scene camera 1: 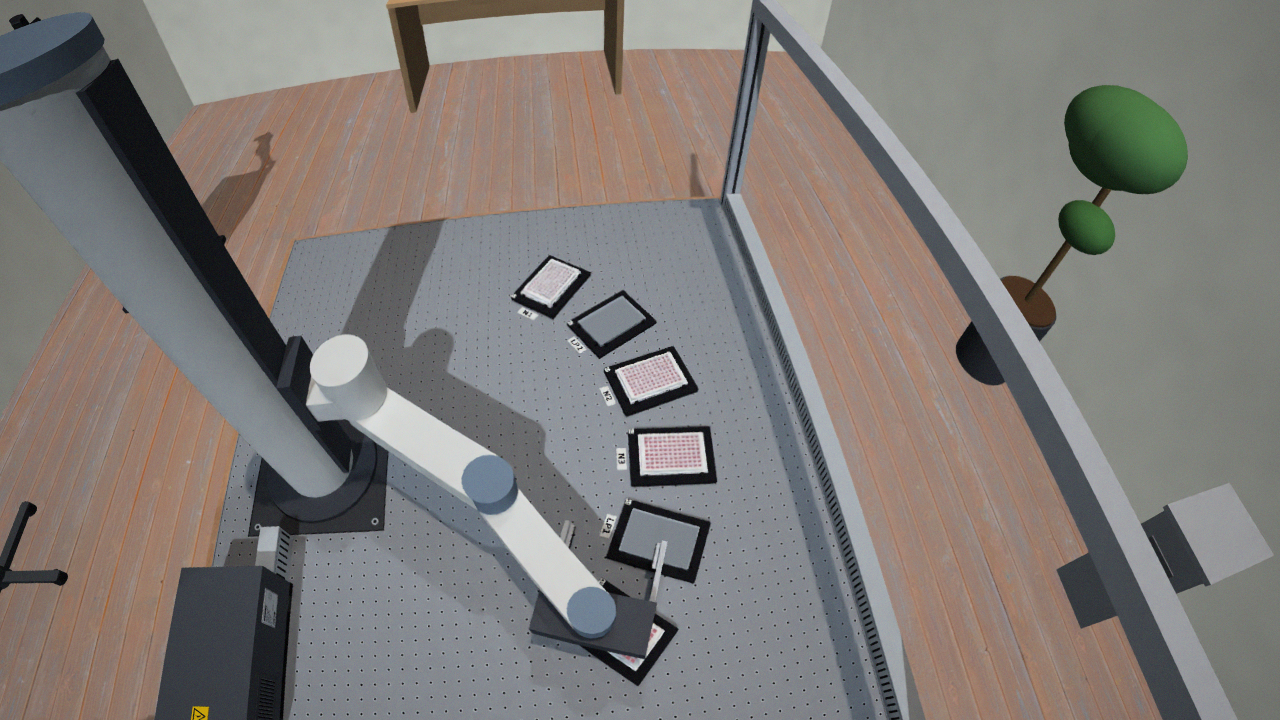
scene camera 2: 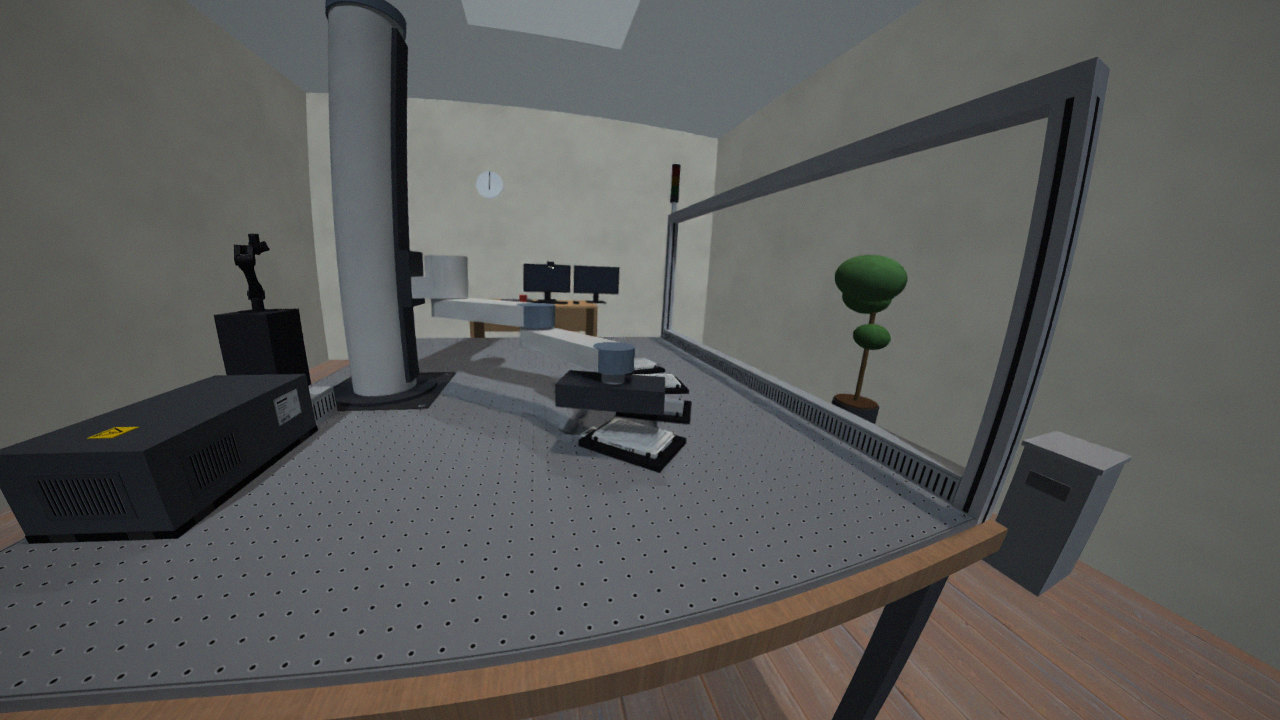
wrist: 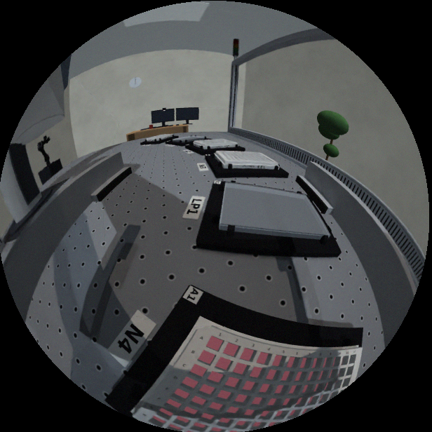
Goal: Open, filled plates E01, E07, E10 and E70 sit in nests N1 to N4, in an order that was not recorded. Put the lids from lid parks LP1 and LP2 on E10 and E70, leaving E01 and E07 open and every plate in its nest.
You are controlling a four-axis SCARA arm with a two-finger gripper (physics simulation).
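Where they show: gripper, fingertip midpoint: (scene camera 1: pixel 615 533); arm's base at its link origin: (scene camera 1: pixel 323 468) (scene camera 2: pixel 387 393).
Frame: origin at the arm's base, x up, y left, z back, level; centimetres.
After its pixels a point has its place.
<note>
My gripper (scene camera 1: pixel 614 540) @(y -21.9, x 8.6, z -58.4 cm) (wrist: pixel 213 157) is open and empty. Its body hangs over part of nest N4, and its fingers point toward lid park LP1, above the table. A clear lid (scene camera 1: pixel 642 533) @(y -20.6, x 3.0, z -63.4 cm) (wrist: pixel 272 210) lies in LP1, and another lid (scene camera 1: pixel 612 319) @(y 29.3, x 3.1, z -64.4 cm) (wrist: pixel 190 139) lies in LP2. Open plates with pink wells sit in N4 (scene camera 1: pixel 656 637) @(y -40.0, x 3.9, z -62.7 cm) (scene camera 2: pixel 633 438) @(y -39.7, x 3.8, z -56.2 cm) (wrist: pixel 260 372), N3 (scene camera 1: pixel 673 453) @(y -5.7, x 3.9, z -71.6 cm) (wrist: pixel 247 160) and N2 (scene camera 1: pixel 651 376) @(y 12.6, x 3.7, z -70.4 cm) (wrist: pixel 216 144). A paler plate (scene camera 1: pixel 551 281) @(y 42.1, x 3.7, z -51.6 cm) sits in N1. The plates' codes cannot be read, and the gripper body partly hides N4's plate in scene camera 1.
The arm's column (scene camera 1: pixel 179 259) @(y -4.0, x 62.6, z -6.4 cm) (scene camera 2: pixel 366 197) @(y -7.1, x 47.2, z -2.5 cm) stands at the left, with a dark control box (scene camera 1: pixel 223 640) @(y -37.9, x 12.8, z 9.3 cm) (scene camera 2: pixel 161 452) @(y -53.2, x 11.7, z 3.5 cm) in front of it. A grey-framed guard (scene camera 1: pixel 850 107) @(y 20.2, x 61.7, z -100.4 cm) (scene camera 2: pixel 859 161) @(y -37.5, x 58.0, z -101.2 cm) runs along the right table edge, with a slotted rail (scene camera 1: pixel 805 429) @(y -3.1, x 1.4, z -100.4 cm) at its foot.
</note>
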